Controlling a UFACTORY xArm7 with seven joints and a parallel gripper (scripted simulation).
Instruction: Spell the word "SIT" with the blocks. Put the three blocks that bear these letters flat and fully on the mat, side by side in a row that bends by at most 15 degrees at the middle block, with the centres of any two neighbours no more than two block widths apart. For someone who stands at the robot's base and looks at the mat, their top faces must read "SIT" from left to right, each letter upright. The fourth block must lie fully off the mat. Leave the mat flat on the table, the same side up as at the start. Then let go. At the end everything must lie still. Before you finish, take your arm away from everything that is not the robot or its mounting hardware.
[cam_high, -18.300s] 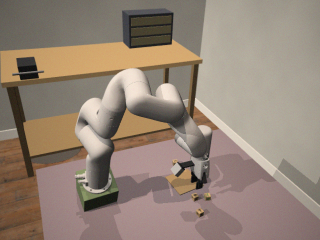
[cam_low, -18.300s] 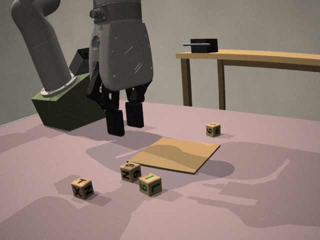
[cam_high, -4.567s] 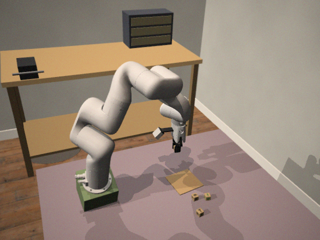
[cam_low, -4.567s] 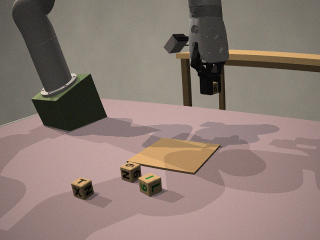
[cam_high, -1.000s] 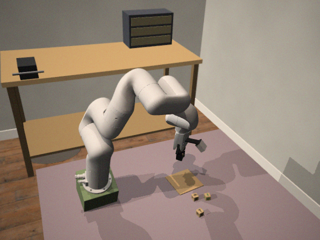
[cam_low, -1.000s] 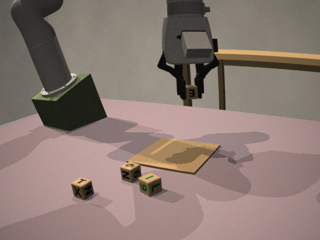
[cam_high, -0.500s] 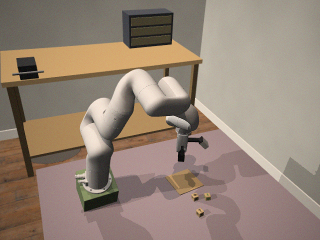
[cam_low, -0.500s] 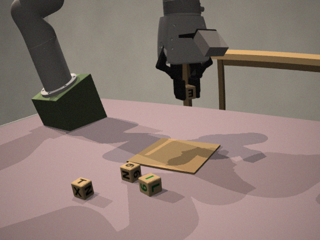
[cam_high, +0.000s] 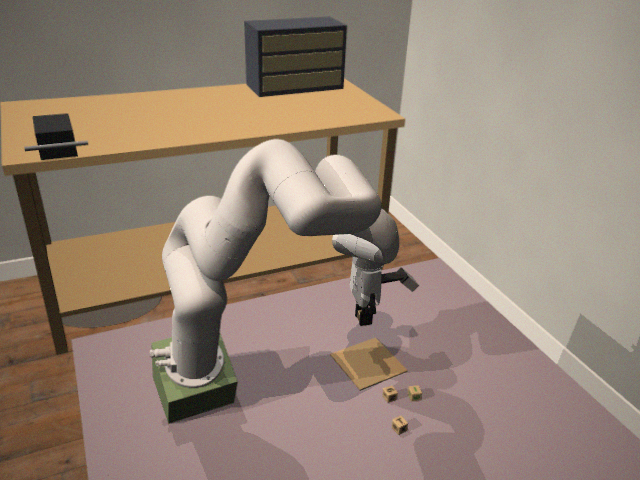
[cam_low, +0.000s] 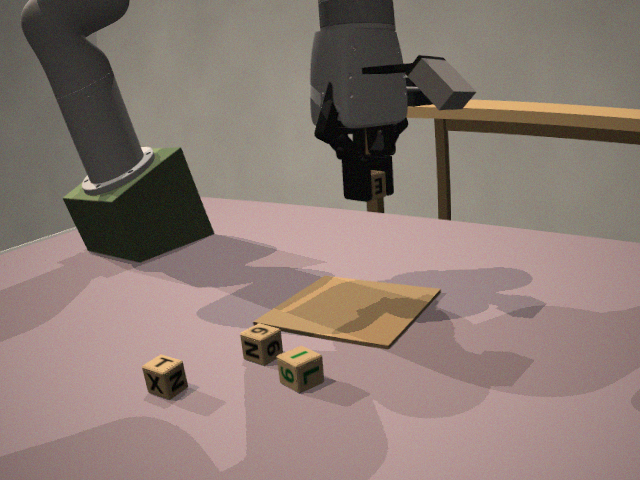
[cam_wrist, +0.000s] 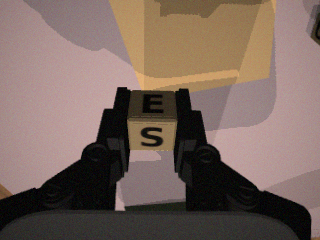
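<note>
Right now the tan mat is 1 cm ahead of my hand, 4 cm to the right of it and 12 cm below it. From my hand the other things lie so: wooden block: 1 cm ahead, 26 cm to the right, 11 cm below.
</note>
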